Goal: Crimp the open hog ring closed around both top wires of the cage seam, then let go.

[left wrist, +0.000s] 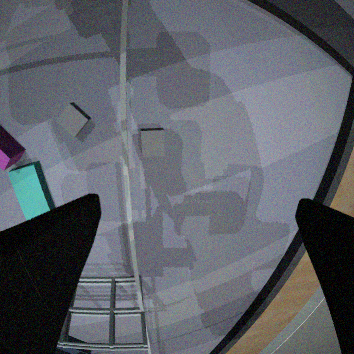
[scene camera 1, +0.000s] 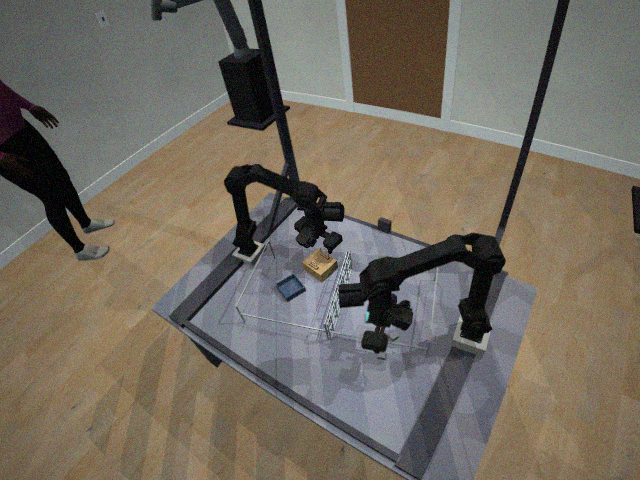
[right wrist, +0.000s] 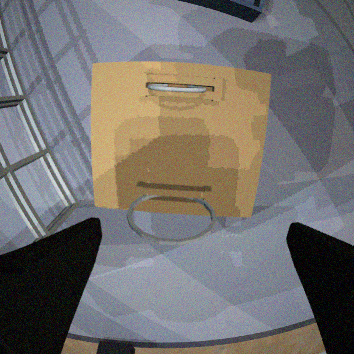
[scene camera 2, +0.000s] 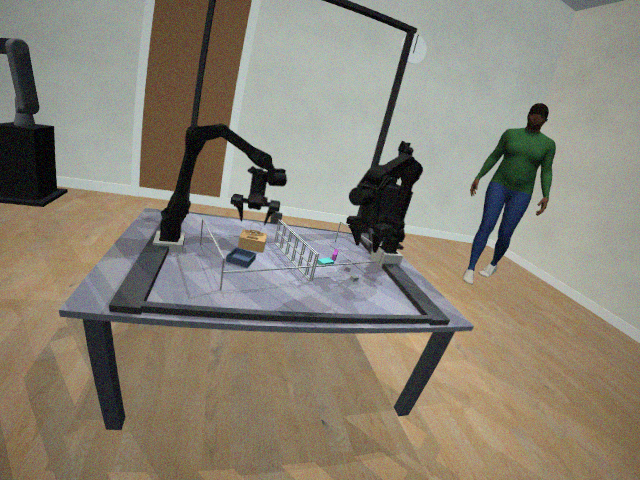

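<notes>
A tan block carries two metal rings in the right wrist view: an upright ring near its lower edge, and another ring in a slot near its upper edge. The wire cage seam stands beside the block. No ring can be made out on its top wires. My right gripper is open and empty above the block. My left gripper is open and empty on the other side of the seam.
A dark blue tray lies beside the block. A teal piece, a magenta piece and small grey pieces lie past the seam. A thin raised rod crosses the left wrist view.
</notes>
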